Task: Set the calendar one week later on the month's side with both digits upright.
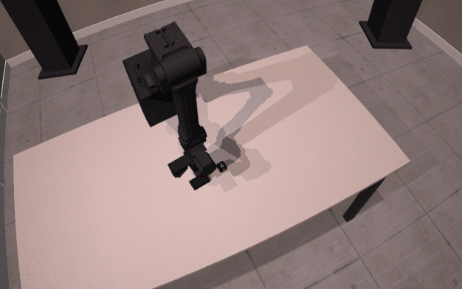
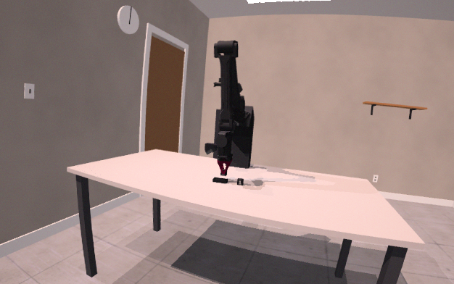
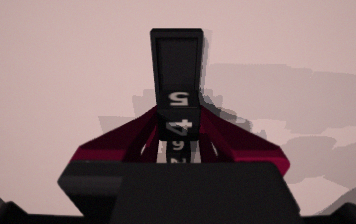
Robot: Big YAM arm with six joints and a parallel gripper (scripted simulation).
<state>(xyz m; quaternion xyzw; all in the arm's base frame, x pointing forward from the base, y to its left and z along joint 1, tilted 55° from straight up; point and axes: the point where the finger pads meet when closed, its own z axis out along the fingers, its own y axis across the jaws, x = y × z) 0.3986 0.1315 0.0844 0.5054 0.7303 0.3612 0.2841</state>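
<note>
Right now my hand is 50 mm above the black tray, 10 mm to the left of it and 10 mm short of it. Round my hand: black calendar block: right at my hand.
</note>
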